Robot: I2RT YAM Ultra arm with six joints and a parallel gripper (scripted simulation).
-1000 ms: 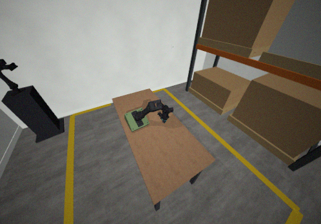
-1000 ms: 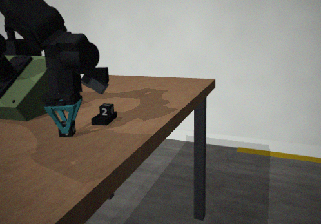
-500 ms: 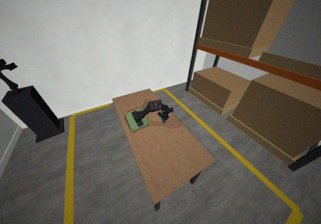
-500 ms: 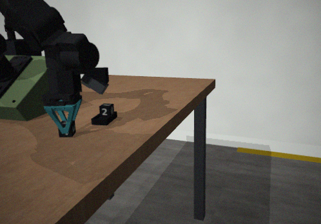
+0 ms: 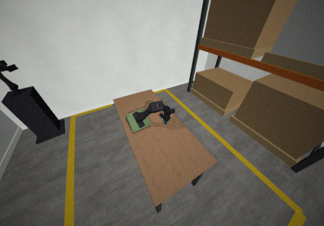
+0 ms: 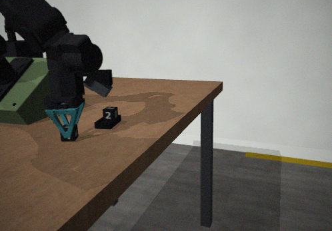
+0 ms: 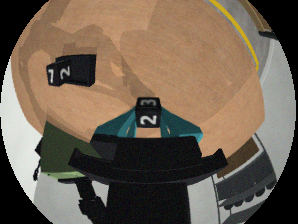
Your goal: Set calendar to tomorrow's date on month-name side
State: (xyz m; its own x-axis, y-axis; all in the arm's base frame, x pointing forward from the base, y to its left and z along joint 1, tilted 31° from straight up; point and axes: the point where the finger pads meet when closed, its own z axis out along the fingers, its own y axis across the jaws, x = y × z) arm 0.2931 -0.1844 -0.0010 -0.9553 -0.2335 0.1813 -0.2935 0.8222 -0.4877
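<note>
Now: hand right at the black cube. Round my hand: black tray (13 cm to the left, 3 cm ahead, 1 cm below).
</note>
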